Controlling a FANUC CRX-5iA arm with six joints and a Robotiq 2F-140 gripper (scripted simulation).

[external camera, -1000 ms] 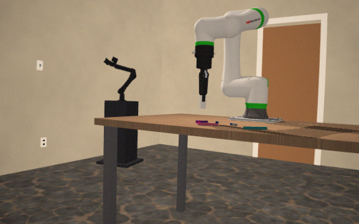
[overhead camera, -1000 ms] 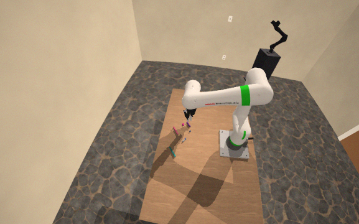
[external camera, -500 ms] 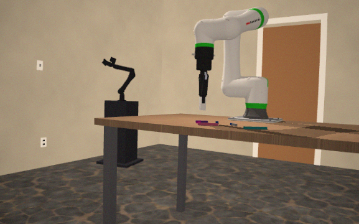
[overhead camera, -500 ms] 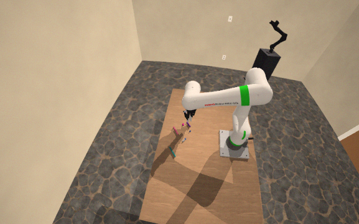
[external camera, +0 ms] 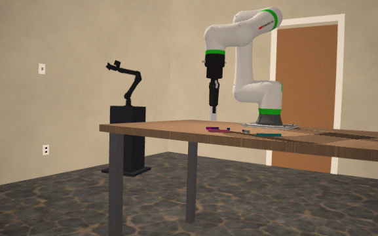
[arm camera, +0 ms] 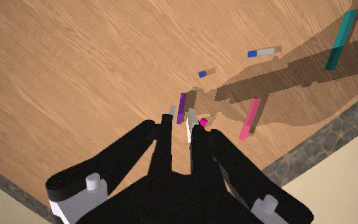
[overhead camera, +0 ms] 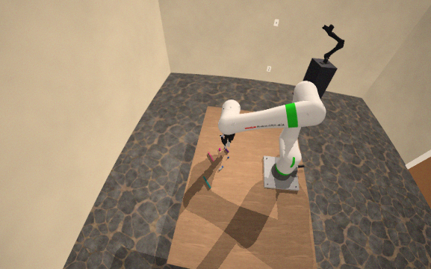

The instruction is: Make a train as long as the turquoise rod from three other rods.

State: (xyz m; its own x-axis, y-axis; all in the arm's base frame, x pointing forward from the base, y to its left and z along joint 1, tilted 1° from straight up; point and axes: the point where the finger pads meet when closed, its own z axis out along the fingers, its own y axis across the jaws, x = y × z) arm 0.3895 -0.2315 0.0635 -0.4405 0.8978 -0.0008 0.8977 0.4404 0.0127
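Now: the purple rod 70 mm below my hand. Also, from my hand: grey rod: 170 mm to the left, 70 mm below, 60 mm ahead; pink rod: 130 mm ahead, 70 mm below, 60 mm to the left; magenta rod: 70 mm below, 50 mm ahead.
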